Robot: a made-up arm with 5 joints.
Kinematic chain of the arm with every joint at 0, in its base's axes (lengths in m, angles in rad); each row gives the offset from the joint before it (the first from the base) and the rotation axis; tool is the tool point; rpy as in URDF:
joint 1: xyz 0 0 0.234 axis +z
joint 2: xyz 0 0 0 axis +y
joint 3: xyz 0.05 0 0.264 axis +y
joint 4: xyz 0.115 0 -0.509 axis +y
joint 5: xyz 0.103 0 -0.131 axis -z
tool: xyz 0 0 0 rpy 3.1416 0 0
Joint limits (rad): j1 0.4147..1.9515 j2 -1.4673..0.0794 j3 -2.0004..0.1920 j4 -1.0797..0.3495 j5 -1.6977..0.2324
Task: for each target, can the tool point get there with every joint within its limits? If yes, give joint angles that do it. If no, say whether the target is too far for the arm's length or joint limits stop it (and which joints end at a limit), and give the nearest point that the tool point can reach.
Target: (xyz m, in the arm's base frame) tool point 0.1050 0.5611 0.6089
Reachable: yes | joints 1.3858 -0.5539 -0.8837 0.0484 -0.8682
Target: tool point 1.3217 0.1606 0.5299
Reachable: no: too far | nearest point 0.6941 0.3056 0.5142 | short by 0.644 m
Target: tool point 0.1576 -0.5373 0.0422
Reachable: no: joint limits stop it (at a limit: joint 1, joint 2, joint 3, joint 4) | nearest point 0.0482 0.0212 -0.1945 | short by 0.616 m
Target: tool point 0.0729 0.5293 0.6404
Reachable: yes | joints 1.4339 -0.3322 -0.9821 -0.8464 -0.3188
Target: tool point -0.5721 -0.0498 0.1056
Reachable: no: joint limits stop it (at a limit: joint 1, joint 3, joint 4) | nearest point -0.1027 0.2565 0.0207 | short by 0.567 m
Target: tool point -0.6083 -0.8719 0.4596
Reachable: no: too far | nearest point -0.3865 -0.5540 0.6763 | short by 0.444 m
